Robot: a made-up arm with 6 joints.
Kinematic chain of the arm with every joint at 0, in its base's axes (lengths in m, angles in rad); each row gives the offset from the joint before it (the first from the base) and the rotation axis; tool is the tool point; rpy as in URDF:
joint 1: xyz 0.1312 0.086 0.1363 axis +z
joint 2: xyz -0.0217 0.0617 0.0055 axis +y
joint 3: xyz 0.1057 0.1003 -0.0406 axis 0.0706 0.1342 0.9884
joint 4: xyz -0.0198 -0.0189 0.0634 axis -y
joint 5: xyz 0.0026 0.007 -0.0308 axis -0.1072 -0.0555 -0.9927
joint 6: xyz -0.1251 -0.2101 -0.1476 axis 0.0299 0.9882 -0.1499
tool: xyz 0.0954 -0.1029 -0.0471 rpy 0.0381 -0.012 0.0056
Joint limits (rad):
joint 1: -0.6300..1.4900
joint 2: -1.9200..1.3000
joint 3: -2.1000..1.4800
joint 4: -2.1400..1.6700
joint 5: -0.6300..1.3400
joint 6: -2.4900..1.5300
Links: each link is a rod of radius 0.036 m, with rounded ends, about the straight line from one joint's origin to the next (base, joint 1, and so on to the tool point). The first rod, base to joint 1, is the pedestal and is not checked.
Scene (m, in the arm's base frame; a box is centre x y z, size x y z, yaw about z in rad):
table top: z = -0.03
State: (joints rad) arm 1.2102 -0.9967 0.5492 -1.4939 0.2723 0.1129
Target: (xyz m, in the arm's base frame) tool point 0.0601 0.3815 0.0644
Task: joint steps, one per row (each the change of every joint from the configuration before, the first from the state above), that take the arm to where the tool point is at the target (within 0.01 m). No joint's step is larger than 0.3 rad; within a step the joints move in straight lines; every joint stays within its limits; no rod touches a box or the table.
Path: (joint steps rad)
1: 0.0144 -0.1154 0.0265 0.2920 0.1109 -0.0506
2: 0.0144 -0.1154 0.0265 0.2920 0.1109 -0.0507
3: 0.0144 -0.1154 0.0265 0.2921 0.1109 -0.0506
4: 0.0144 -0.1155 0.0265 0.2920 0.1109 -0.0506
5: 0.0143 -0.1154 0.0266 0.2920 0.1108 -0.0506
6: 0.0144 -0.1154 0.0265 0.2920 0.1109 -0.0507
7: 0.0144 -0.1154 0.0265 0.2920 0.1109 -0.0506
8: 0.0144 -0.1154 0.0265 0.2921 0.1109 -0.0506
9: 0.0412 0.0000 -0.2415 -0.1561 0.0083 0.1076
10: 0.0412 0.0000 -0.2415 -0.1561 0.0083 0.1075
11: 0.0411 0.0000 -0.2416 -0.1561 0.0084 0.1076
12: 0.0412 0.0000 -0.2415 -0.1561 0.0083 0.1075

